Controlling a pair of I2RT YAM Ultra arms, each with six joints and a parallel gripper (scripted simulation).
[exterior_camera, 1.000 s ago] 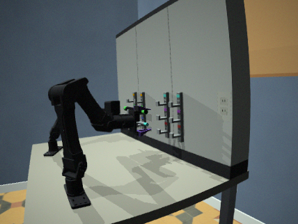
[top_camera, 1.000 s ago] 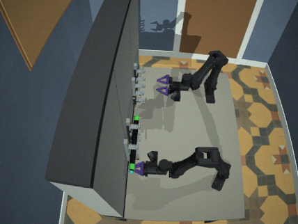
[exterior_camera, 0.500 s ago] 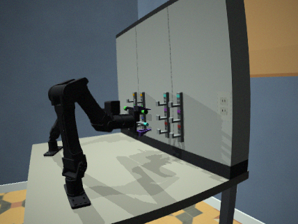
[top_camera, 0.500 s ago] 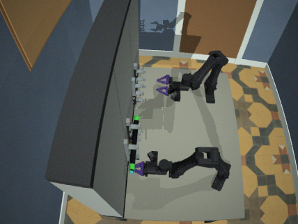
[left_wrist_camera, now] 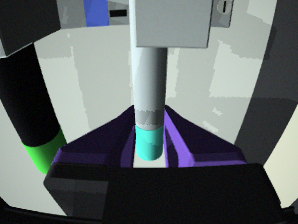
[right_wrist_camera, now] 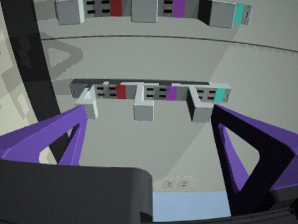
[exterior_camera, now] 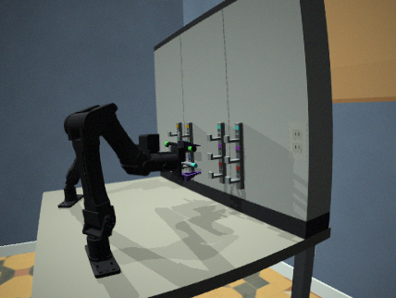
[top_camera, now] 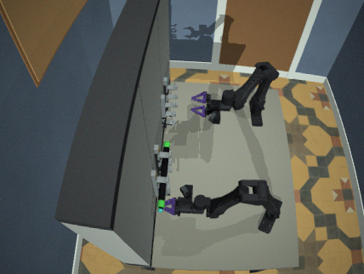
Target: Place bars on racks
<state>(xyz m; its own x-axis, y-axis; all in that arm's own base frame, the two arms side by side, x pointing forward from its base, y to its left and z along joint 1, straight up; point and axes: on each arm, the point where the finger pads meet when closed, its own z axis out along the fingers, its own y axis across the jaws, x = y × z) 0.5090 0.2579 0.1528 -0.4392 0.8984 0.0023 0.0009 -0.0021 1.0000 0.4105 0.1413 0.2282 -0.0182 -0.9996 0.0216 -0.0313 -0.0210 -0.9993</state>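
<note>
Now: left hand 20 mm past the black bar, 130 mm to the left of it and 80 mm below it. From my left hand the other things lie so: grey wall panel (80 mm ahead, 320 mm to the right, 270 mm above).
</note>
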